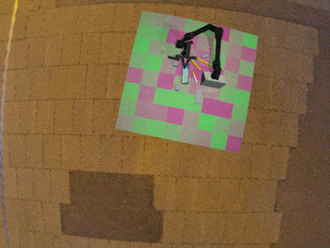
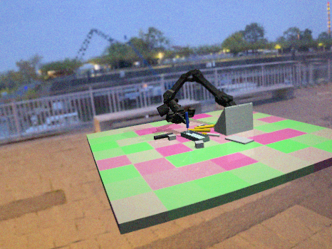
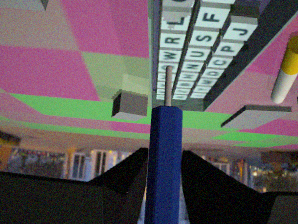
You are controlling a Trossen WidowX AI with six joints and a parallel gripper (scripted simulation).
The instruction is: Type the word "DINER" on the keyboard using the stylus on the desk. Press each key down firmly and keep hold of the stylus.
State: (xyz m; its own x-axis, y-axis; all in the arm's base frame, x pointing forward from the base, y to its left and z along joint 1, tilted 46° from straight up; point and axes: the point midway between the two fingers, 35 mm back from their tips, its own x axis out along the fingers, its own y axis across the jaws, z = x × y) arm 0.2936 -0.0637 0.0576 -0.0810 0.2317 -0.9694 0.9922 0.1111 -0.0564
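Right now the white pen is 12 cm behind my gripper tip, 8 cm below it and 3 cm to the left of it. The rest, counted from my gripper tip: blue stylus (1 cm below); then flat grey slab (23 cm to the left, 20 cm behind, 9 cm below); then black bar (12 cm ahead, 11 cm to the right, 8 cm below).
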